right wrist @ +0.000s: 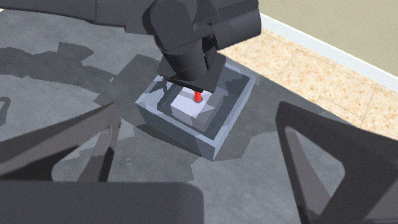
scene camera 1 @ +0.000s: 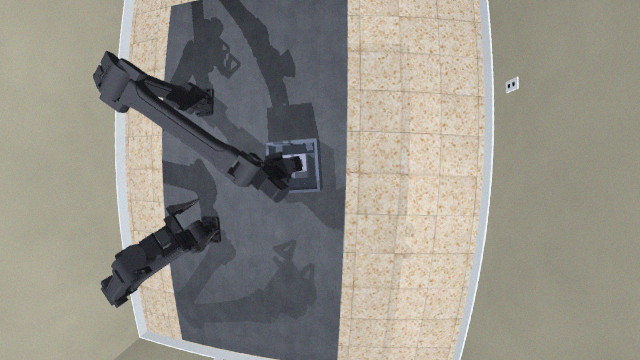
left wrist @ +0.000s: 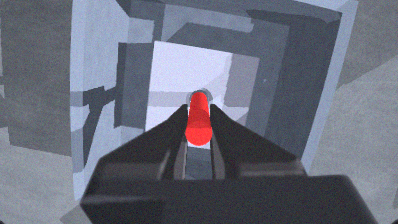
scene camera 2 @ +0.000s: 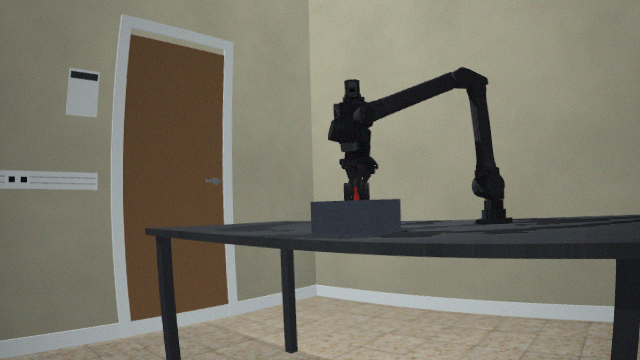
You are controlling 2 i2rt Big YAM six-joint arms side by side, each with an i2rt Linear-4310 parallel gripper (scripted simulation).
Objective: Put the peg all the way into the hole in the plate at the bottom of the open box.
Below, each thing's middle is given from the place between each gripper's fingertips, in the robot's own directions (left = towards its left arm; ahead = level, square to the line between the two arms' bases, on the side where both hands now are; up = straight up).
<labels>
Right now the pale plate [left wrist: 178, 70] is 80 mm below my left hand [scene camera 2: 355, 193]. From my left hand the other things lie so: grey-blue box [scene camera 2: 355, 218] (100 mm below); red peg [left wrist: 198, 131] (30 mm below).
My right hand [scene camera 1: 208, 214] is 29 cm above the red peg, 18 cm short of it and 12 cm to the right of it. Also, from my right hand: grey-blue box 36 cm below, 18 cm ahead, 12 cm to the left; then pale plate 34 cm below, 18 cm ahead, 12 cm to the left.
</labels>
